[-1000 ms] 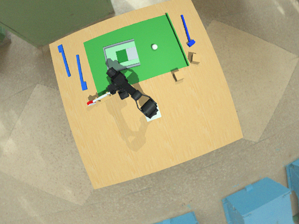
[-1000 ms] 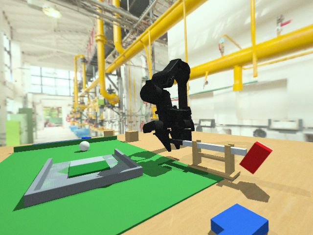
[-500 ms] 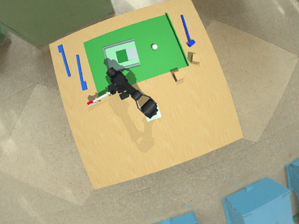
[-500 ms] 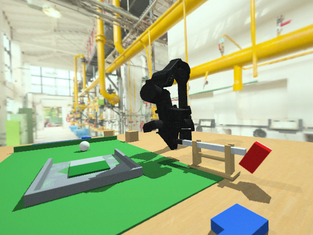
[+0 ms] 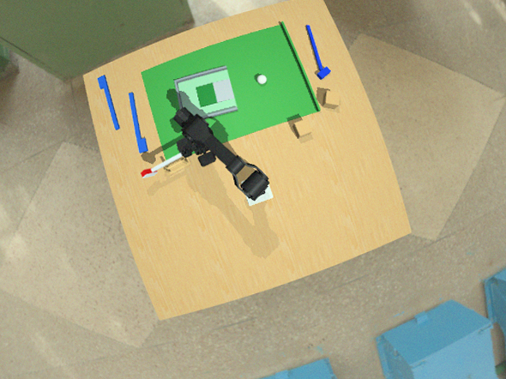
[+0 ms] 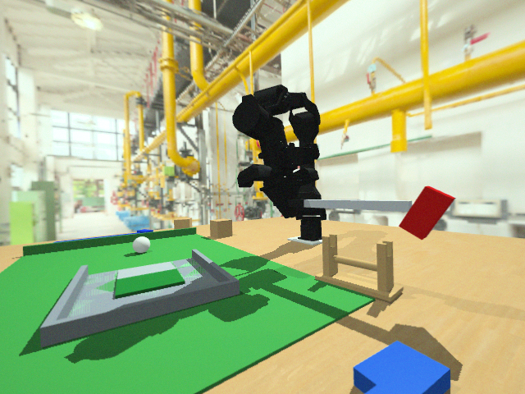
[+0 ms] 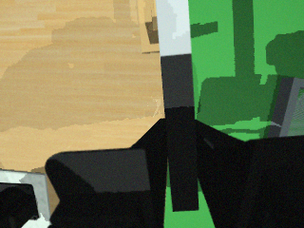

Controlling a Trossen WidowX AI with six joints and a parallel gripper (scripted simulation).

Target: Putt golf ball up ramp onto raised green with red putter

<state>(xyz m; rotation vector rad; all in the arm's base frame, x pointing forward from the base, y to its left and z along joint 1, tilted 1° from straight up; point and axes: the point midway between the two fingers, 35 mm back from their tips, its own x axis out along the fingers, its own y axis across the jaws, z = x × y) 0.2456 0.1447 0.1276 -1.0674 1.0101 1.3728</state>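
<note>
The red putter lies 1 cm behind my gripper tip, 11 cm to the left of it and 2 cm above it. Also, from my gripper tip: wooden rack (1 cm behind, 13 cm to the left, 7 cm below); then white golf ball (20 cm ahead, 37 cm to the right, 8 cm below).
</note>
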